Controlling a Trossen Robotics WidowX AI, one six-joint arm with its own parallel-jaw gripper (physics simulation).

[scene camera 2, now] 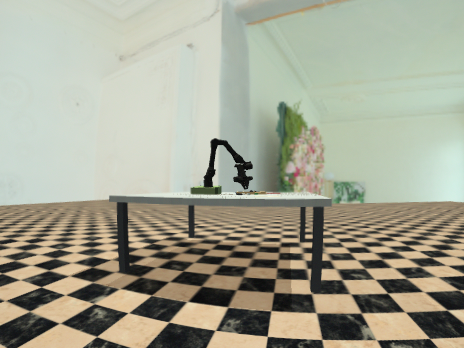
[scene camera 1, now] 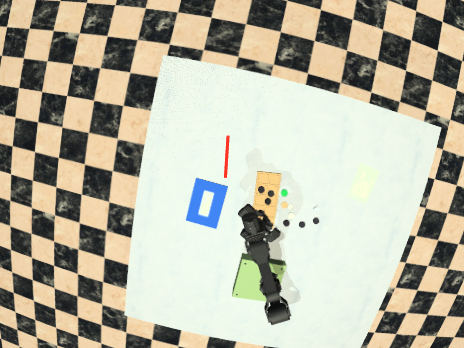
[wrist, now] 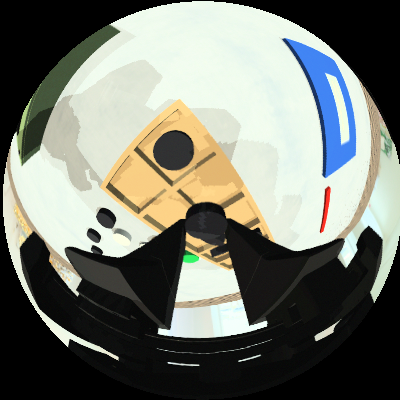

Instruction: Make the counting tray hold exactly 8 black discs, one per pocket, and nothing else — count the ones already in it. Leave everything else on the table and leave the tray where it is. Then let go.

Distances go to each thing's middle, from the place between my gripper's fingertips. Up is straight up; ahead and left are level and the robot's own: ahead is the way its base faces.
Right now the tan counting tray (scene camera 1: 270, 181) is 5 cm ahead of my hand and 3 cm below it.
